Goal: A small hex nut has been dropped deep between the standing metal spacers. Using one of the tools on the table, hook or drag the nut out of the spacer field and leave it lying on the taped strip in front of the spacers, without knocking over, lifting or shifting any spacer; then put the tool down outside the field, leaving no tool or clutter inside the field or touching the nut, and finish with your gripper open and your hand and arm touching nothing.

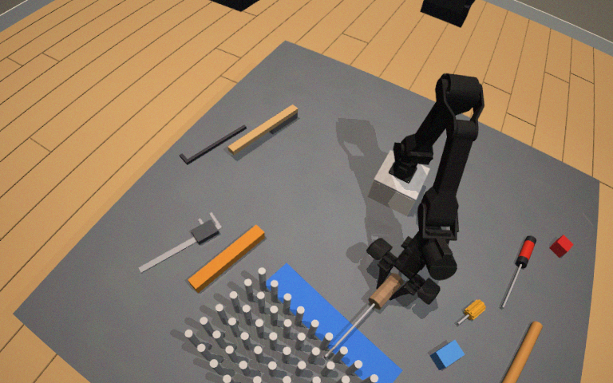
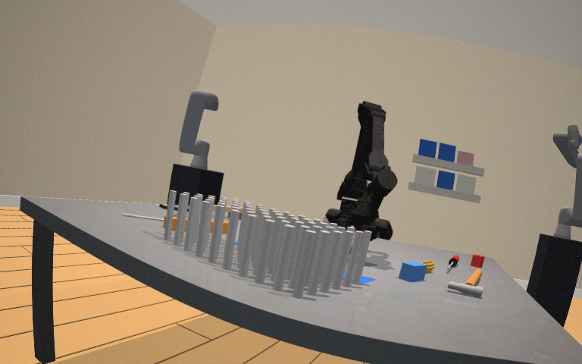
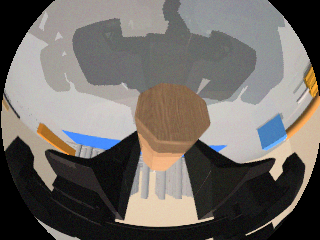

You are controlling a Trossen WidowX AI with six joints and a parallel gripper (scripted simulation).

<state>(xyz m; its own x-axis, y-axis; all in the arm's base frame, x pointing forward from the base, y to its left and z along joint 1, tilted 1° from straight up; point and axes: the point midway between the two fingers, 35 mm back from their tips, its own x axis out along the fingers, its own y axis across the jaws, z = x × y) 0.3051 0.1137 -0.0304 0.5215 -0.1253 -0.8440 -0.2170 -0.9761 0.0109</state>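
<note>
The blue taped strip is 130 mm ahead of my gripper tip, 70 mm to the right of it and 30 mm below it. From my gripper tip the other things lie so: yellow bit: 80 mm behind, 220 mm to the left, 10 mm below; then blue block: 50 mm ahead, 200 mm to the left, 10 mm below; then wood-handled pick: 100 mm ahead, 20 mm to the right.
</note>
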